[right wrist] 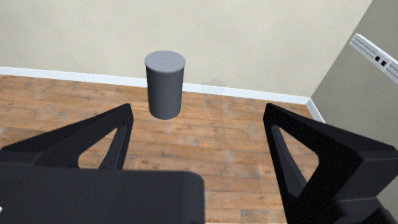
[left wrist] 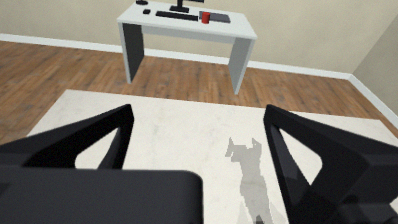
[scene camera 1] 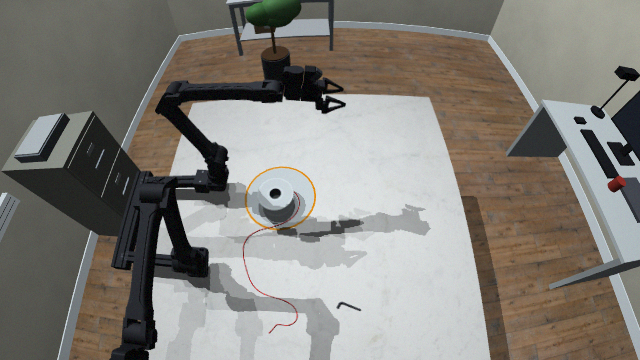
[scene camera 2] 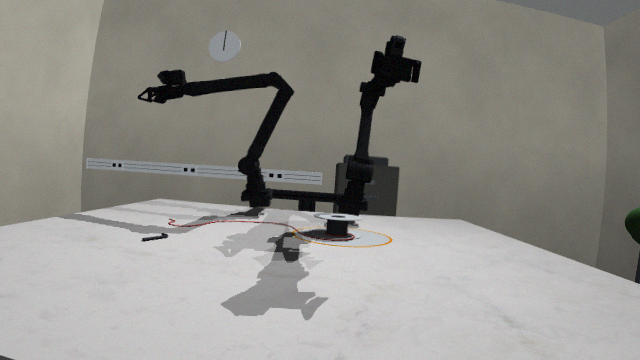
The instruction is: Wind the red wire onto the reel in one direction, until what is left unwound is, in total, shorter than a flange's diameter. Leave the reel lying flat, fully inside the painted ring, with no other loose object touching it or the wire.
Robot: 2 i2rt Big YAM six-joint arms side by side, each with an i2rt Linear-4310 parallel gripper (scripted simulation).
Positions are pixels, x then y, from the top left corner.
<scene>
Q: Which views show the reel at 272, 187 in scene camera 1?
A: Scene camera 1 and scene camera 2 only.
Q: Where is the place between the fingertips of my left gripper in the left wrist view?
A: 198, 111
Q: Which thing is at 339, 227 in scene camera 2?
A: A reel.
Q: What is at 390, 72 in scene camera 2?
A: My left gripper.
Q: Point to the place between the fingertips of my right gripper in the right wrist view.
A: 198, 110
</scene>
